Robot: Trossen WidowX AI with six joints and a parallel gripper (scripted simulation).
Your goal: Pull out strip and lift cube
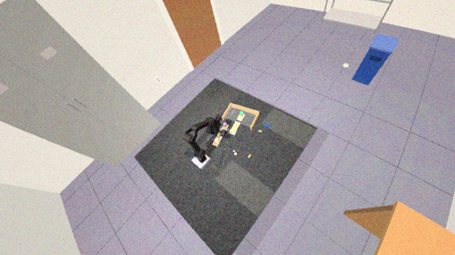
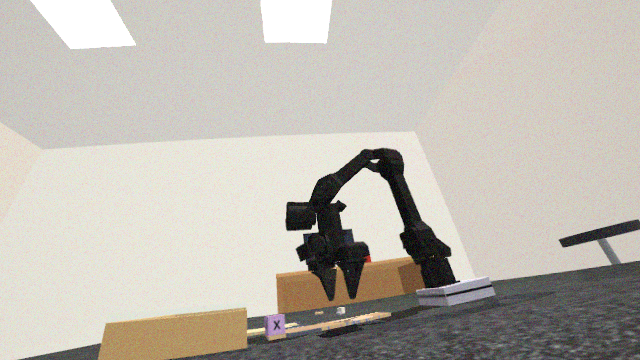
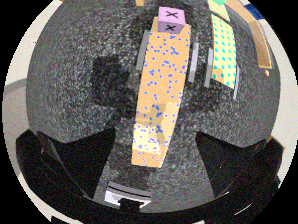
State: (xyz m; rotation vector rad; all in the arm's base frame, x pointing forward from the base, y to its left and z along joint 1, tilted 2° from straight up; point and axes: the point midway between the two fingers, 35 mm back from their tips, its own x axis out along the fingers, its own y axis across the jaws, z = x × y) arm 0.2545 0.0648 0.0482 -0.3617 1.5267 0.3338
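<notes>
The strip is 30 mm ahead of my gripper tip, 10 mm to the left of it and 40 mm below it. Also, from my gripper tip: small blue block: 390 mm ahead, 270 mm to the right, 40 mm below.
</notes>
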